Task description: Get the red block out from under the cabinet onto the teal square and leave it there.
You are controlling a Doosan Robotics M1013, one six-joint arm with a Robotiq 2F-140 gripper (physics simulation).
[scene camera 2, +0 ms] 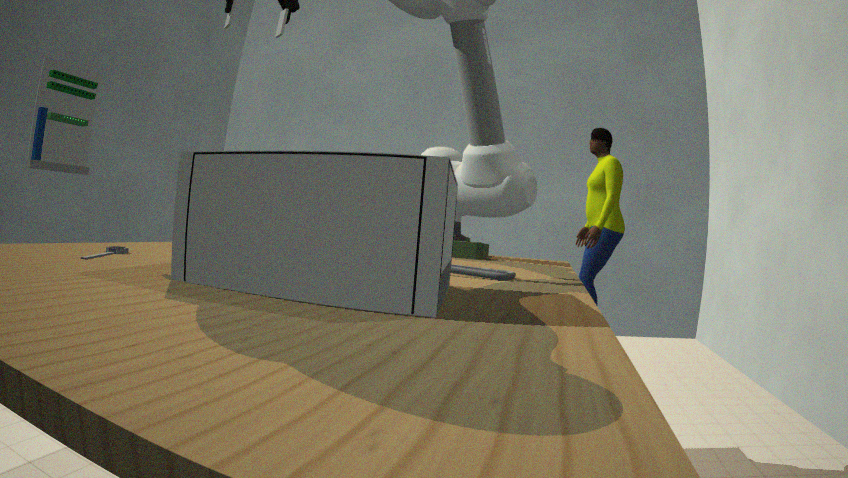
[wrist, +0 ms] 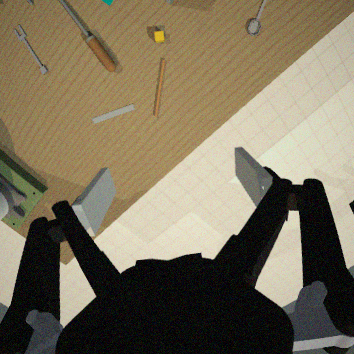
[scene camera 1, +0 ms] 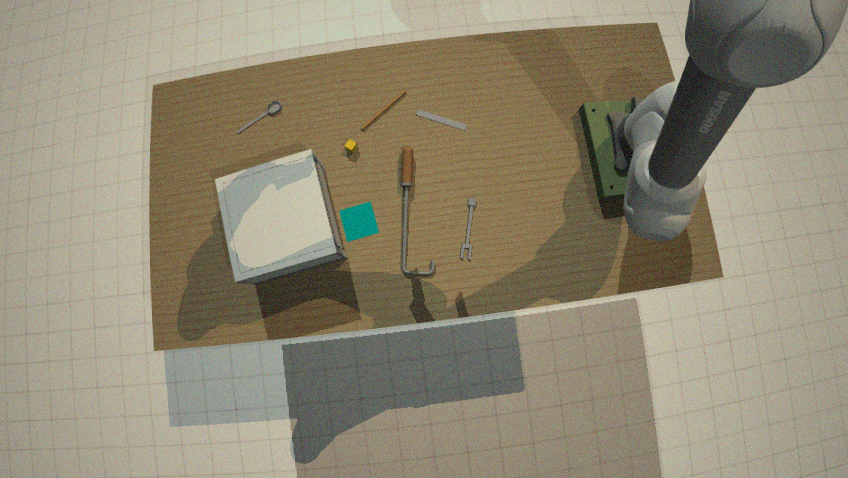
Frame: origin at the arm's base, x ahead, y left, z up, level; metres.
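Seen in the pictures: gripper, between the fingertips: (scene camera 2: 253,31) (wrist: 172,170); arm's base, origin of its link: (wrist: 0,192).
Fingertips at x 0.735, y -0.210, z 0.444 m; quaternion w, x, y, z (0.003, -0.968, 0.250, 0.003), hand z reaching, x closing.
Observation:
Pixels of each thing's top centre, then the offset from my fingertips to it. "*": a spot on its surface instead.
- pale box-like cabinet, centre of its top: (scene camera 2: 330,165) (scene camera 1: 272,214) dy +0.420, dx +0.275, dz -0.348 m
- teal square, a spot on its surface: (scene camera 1: 359,221) * dy +0.418, dx +0.077, dz -0.483 m
- hooked rod with an orange-brown handle, a spot on its surface: (scene camera 1: 407,166) (wrist: 98,52) * dy +0.273, dx -0.062, dz -0.450 m
- yellow cube, centre of its top: (scene camera 1: 350,144) (wrist: 158,35) dy +0.199, dx +0.100, dz -0.458 m
- orange stick, centre of its top: (scene camera 1: 383,109) (wrist: 159,88) dy +0.084, dx +0.007, dz -0.476 m
- flat grey bar, centre of its top: (scene camera 1: 441,119) (wrist: 112,113) dy +0.121, dx -0.163, dz -0.482 m
- ring-ended tool, centre of its top: (scene camera 2: 104,249) (scene camera 1: 257,117) (wrist: 261,8) dy +0.088, dx +0.391, dz -0.475 m
- fork-ended tool, centre of its top: (scene camera 2: 463,264) (scene camera 1: 469,228) (wrist: 29,49) dy +0.447, dx -0.228, dz -0.475 m
The red block does not show in any view. The pale box-like cabinet (scene camera 1: 279,213) (scene camera 2: 302,231) stands on the left part of the table. The teal square (scene camera 1: 359,221) (wrist: 108,2) lies flat just right of it in scene camera 1; a corner shows at the top of the wrist view. A hooked rod with an orange-brown handle (scene camera 1: 407,166) (wrist: 101,53) lies right of the square, its hook toward the table's near edge. My gripper (scene camera 2: 254,22) (wrist: 172,170) is open and empty, high above the table; the wrist view shows table edge and floor beyond its fingers.
A yellow cube (scene camera 1: 350,144) (wrist: 159,36), an orange stick (scene camera 1: 383,111) (wrist: 159,87), a flat grey bar (scene camera 1: 440,119) (wrist: 113,114), a ring-ended tool (scene camera 1: 273,108) (wrist: 253,27) and a fork-ended tool (scene camera 1: 469,225) lie around. The arm stands on a green base (scene camera 1: 599,148). A person (scene camera 2: 604,190) stands beyond the table.

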